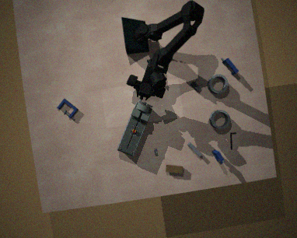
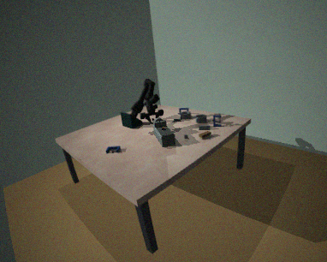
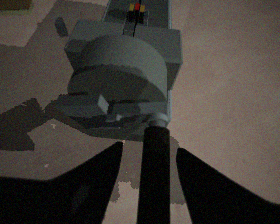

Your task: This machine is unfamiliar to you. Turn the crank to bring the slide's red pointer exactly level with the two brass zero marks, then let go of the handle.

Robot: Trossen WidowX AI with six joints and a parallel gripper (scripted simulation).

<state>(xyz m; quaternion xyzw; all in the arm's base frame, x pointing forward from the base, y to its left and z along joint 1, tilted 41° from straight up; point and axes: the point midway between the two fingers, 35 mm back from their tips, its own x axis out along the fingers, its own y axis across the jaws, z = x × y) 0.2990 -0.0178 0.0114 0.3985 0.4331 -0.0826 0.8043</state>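
Now: gripper tip 160 mm short of the red pointer, 60 mm to the left of it and 10 mm below it. The rest, counted from my gripper tip: small grey cube 280 mm ahead, 40 mm to the left, 60 mm below; then grey bar 300 mm ahead, 250 mm to the left, 60 mm below; then dark handle 20 mm behind, 10 mm to the left, 20 mm above.
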